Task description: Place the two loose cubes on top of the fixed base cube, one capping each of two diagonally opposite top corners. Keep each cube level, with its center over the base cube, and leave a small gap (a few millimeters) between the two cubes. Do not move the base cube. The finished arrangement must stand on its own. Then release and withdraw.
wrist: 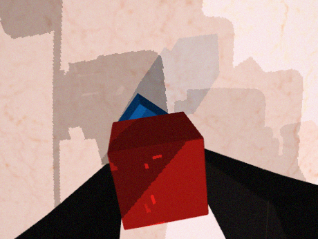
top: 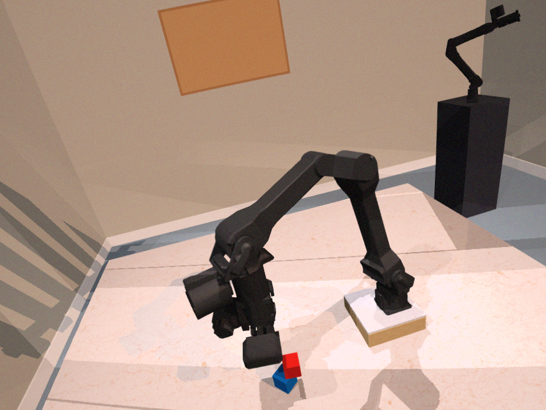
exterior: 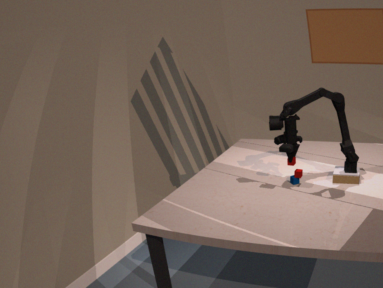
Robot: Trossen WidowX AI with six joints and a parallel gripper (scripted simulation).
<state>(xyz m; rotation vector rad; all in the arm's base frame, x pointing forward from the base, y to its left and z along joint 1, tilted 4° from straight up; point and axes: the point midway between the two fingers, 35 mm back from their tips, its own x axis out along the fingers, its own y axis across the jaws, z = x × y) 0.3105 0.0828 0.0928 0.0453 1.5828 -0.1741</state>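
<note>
Right now the blue cube is 2 cm behind my gripper tip and 9 cm below it.
</note>
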